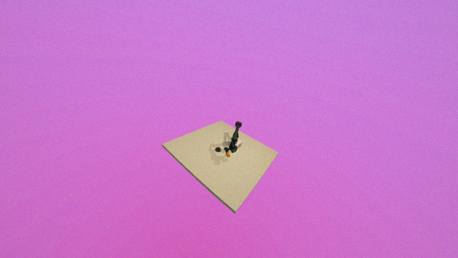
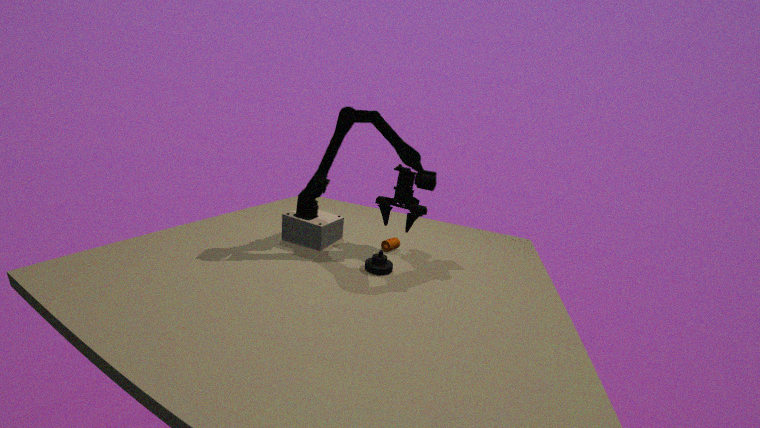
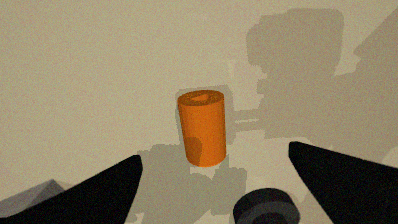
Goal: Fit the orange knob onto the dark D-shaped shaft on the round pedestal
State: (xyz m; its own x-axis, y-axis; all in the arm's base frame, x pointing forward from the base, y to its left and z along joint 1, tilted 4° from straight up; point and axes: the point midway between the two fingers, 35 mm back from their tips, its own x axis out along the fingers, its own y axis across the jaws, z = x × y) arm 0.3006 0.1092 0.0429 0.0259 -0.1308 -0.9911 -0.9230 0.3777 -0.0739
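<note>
The orange knob is 6 cm below my gripper tip, 1 cm to the right of it and 1 cm behind it. Round my gripper tip: round dark pedestal 18 cm to the right, 5 cm below.
</note>
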